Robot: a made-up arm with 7 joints.
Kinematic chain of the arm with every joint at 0, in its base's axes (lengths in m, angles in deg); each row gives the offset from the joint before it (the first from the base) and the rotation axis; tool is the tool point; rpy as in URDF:
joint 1: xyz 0 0 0.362 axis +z
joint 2: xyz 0 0 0 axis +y
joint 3: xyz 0 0 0.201 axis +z
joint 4: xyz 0.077 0 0 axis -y
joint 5: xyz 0.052 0 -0.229 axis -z
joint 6: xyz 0 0 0 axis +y
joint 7: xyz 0.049 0 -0.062 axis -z
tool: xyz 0 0 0 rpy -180 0 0
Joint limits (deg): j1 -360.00..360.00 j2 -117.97..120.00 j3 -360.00..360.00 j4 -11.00..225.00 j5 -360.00..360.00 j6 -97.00..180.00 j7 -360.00..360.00
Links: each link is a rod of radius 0.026 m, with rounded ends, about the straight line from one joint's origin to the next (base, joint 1, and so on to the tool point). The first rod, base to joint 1, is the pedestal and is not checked.
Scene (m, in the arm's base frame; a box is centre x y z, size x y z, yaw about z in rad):
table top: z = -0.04
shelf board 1: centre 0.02 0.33 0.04 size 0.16 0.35 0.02 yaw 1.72
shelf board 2: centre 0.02 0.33 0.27 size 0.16 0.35 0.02 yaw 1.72
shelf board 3: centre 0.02 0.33 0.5 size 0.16 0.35 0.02 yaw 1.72
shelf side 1: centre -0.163 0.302 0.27 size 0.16 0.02 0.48 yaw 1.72
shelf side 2: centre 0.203 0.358 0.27 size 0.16 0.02 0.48 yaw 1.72
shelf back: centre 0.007 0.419 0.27 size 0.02 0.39 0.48 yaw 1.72
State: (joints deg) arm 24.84 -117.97 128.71 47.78 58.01 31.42 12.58
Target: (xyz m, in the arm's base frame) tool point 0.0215 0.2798 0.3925
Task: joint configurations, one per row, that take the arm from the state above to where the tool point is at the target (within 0.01 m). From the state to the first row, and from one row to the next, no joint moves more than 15 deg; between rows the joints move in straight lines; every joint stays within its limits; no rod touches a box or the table.
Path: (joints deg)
1: 31.83 -103.64 136.98 35.19 57.82 36.84 12.58
2: 38.82 -89.31 145.25 22.60 57.64 42.26 12.58
3: 36.00 -94.52 132.88 16.13 58.25 40.50 12.58
4: 33.19 -99.73 120.51 9.66 58.86 38.74 12.58
5: 30.37 -104.95 108.14 3.18 59.47 36.98 12.58
6: 27.56 -110.16 95.77 -3.29 60.08 35.22 12.58
7: 18.62 -112.76 93.80 7.56 59.90 32.16 12.58
8: 9.68 -115.37 91.83 18.42 59.72 29.10 12.58
9: 0.75 -117.97 89.86 29.28 59.54 26.05 12.58

